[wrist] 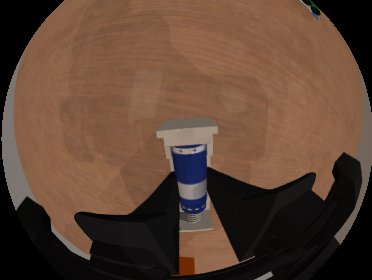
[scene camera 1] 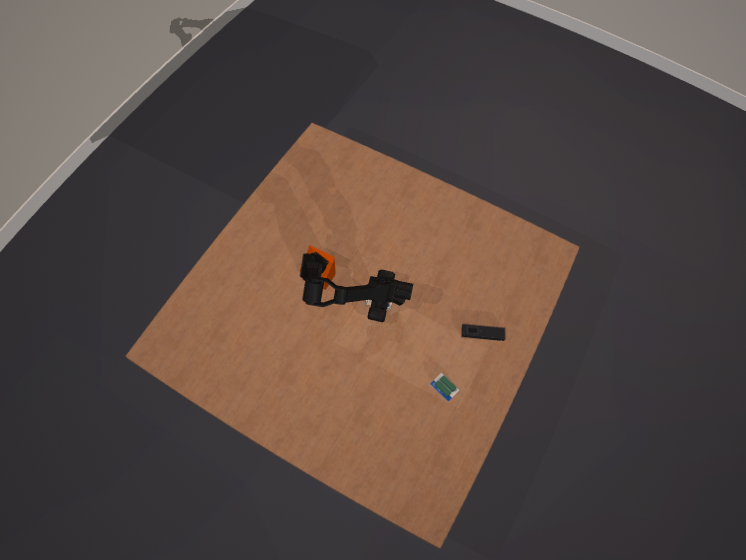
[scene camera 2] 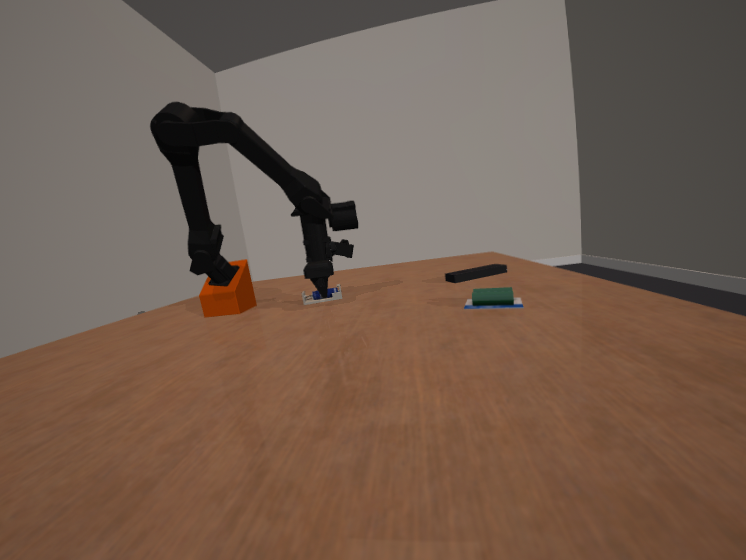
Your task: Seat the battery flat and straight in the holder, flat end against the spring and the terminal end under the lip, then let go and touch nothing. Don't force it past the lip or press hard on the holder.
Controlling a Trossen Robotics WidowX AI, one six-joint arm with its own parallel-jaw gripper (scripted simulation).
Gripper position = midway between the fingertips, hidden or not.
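Note:
My gripper shows here (scene camera 2: pixel 325 296), and you'd find it in the wrist view (wrist: pixel 190 174) too. There's also a battery (wrist: pixel 189 161).

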